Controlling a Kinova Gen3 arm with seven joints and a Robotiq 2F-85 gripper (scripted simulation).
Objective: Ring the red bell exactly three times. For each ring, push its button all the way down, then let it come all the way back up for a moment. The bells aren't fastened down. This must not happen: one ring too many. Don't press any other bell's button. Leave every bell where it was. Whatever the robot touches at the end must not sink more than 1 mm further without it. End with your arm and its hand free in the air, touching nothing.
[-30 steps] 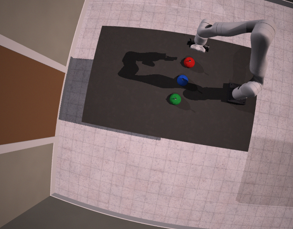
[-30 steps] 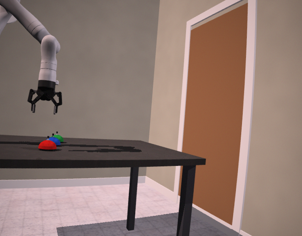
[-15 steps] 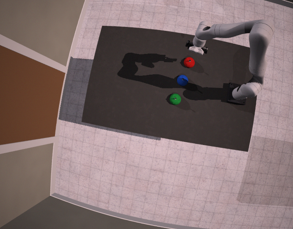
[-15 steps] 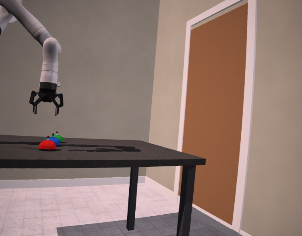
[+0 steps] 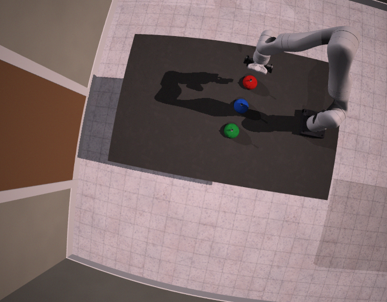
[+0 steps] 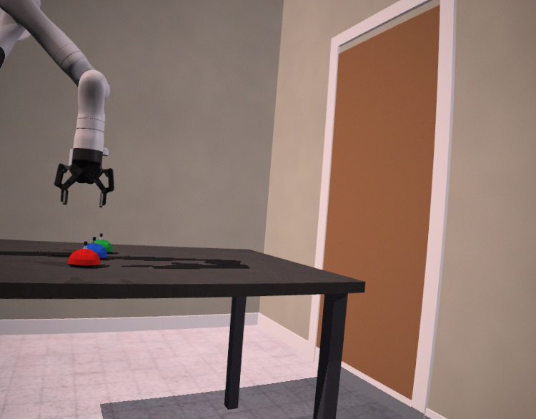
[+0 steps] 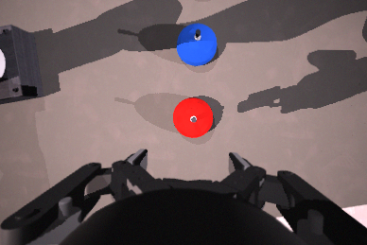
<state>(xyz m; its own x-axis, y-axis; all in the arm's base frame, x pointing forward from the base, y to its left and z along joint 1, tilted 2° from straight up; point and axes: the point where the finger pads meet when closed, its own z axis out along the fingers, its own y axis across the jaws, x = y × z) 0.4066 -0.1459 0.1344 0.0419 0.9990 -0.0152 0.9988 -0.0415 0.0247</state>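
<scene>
Now: the red bell 13 cm below my hand, 3 cm to the left of it and 1 cm ahead of it. The rest, counted from my hand: blue bell (18 cm to the left, 13 cm below, 2 cm ahead); then green bell (34 cm to the left, 13 cm below, 3 cm ahead).
</scene>
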